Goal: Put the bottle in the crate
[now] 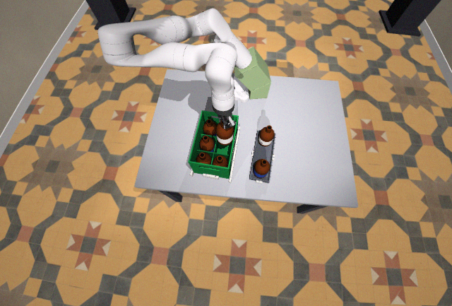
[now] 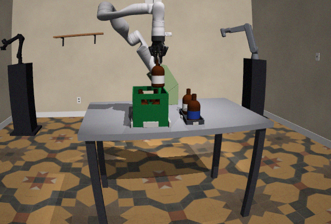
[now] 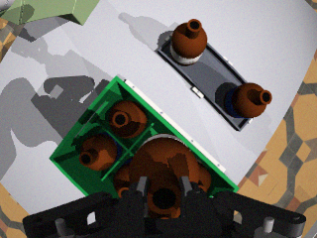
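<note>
Now: hand 70 mm above the brown bottle. From my hand the other things lie so: tray 330 mm below, 200 mm to the left; white-label bottle 250 mm below, 210 mm to the left, 90 mm behind; crate 260 mm below, 50 mm to the right, 10 mm behind.
</note>
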